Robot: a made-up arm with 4 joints.
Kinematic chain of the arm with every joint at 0, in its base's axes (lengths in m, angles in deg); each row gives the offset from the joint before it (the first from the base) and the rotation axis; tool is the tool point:
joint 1: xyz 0 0 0.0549 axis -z
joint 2: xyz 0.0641 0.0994 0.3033 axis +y
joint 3: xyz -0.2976 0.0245 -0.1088 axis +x
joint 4: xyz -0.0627 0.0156 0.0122 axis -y
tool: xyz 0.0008 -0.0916 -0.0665
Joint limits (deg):
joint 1: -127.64..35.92
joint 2: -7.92..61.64
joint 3: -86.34..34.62
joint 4: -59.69..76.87
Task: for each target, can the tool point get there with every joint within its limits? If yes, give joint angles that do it. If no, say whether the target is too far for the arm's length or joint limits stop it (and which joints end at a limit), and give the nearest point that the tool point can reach.
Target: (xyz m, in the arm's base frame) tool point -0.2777 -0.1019 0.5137
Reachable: yes | joints -32.95 51.58 16.38 16.25
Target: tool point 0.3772 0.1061 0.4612
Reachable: no: joint limits stop it (at a limit: joint 1) | nearest point 0.1229 -0.2162 0.5101 | short by 0.413 m
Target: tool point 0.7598 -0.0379 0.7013
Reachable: no: too far | nearest point 0.1480 -0.2549 0.5773 | short by 0.661 m
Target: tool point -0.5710 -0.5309 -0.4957
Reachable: no: too far | nearest point -0.2379 -0.2212 0.1232 | short by 0.768 m
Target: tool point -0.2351 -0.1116 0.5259
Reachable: yes | joints -32.45 46.23 -29.59 13.41
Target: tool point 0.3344 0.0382 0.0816
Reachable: no: joint limits stop it (at a limit: joint 1, joint 2) | nearest point 0.1250 -0.2226 0.1761 | short by 0.347 m
